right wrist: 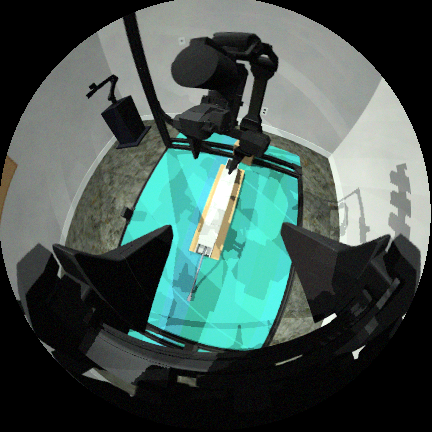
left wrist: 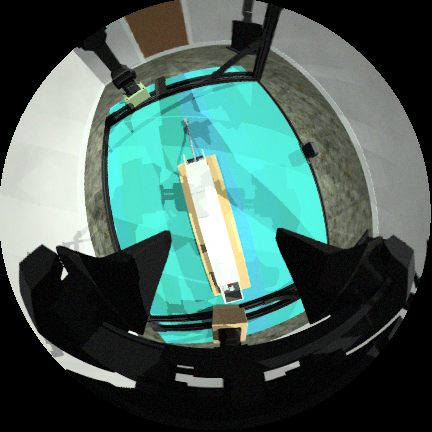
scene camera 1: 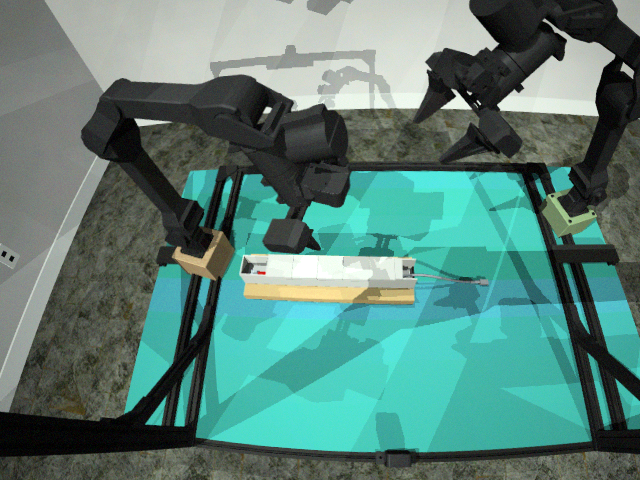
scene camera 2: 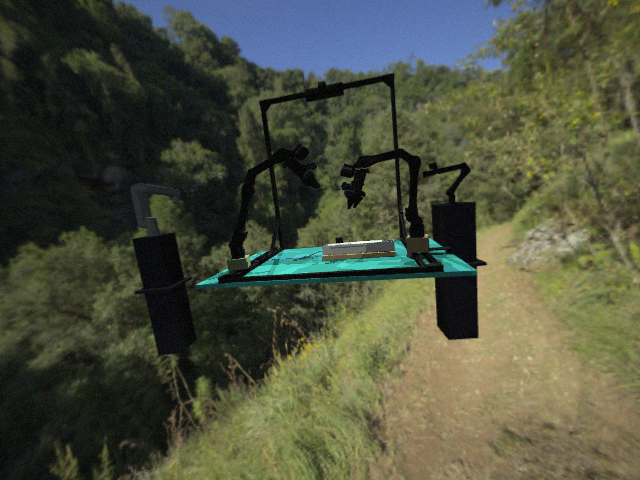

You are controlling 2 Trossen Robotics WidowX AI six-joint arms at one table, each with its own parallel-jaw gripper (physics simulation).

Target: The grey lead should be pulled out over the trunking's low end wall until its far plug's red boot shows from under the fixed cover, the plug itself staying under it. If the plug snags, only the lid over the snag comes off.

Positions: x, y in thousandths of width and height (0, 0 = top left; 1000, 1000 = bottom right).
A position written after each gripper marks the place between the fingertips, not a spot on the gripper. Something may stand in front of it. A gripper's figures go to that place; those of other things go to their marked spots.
Labels:
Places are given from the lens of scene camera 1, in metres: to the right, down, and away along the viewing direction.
left gripper (scene camera 1: 510, 474): 0.01, -0.02, 0.56
right gripper (scene camera 1: 668, 295): 0.16, -0.14, 0.47

